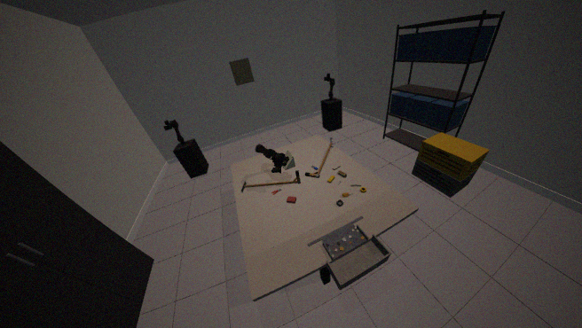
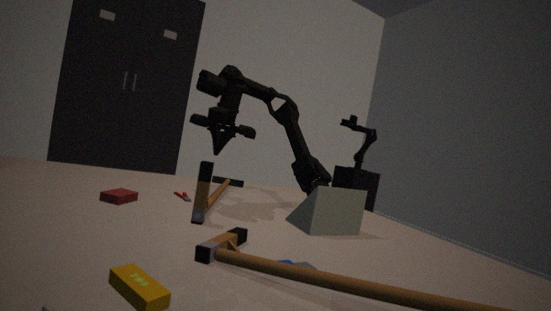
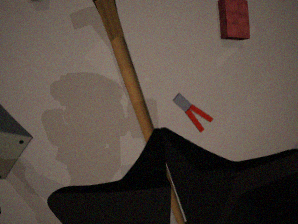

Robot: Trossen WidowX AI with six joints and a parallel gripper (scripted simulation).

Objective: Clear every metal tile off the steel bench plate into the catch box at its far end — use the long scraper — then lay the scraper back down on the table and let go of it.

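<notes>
Now: the red clip 6 cm ahead of my gripper tip, 8 cm to the right of it and 15 cm below it. Round my gripper tip: long scraper: 5 cm behind, 12 cm to the right, 9 cm below; then red block: 23 cm ahead, 1 cm to the left, 14 cm below; then yellow block: 15 cm ahead, 43 cm to the left, 14 cm below.
</notes>
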